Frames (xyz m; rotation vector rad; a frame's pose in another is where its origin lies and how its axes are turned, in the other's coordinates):
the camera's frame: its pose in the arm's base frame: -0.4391 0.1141 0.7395 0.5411 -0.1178 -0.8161
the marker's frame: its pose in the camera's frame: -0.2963 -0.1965 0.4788 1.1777 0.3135 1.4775
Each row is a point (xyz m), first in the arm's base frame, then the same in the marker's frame.
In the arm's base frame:
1: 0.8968 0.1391 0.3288
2: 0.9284 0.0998 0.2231
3: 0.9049 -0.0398 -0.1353
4: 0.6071 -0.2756 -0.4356
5: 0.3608 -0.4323 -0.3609
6: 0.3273 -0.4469 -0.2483
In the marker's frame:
1: 0.3726 -1.9323 0.0416
2: 0.2959 -2.0149 0.0733
3: -0.0357 -2.1860 0.1698
4: -0.4824 -2.0916 0.3311
5: -0.5784 -1.8373 0.4610
6: -0.5057 -1.7465 0.4829

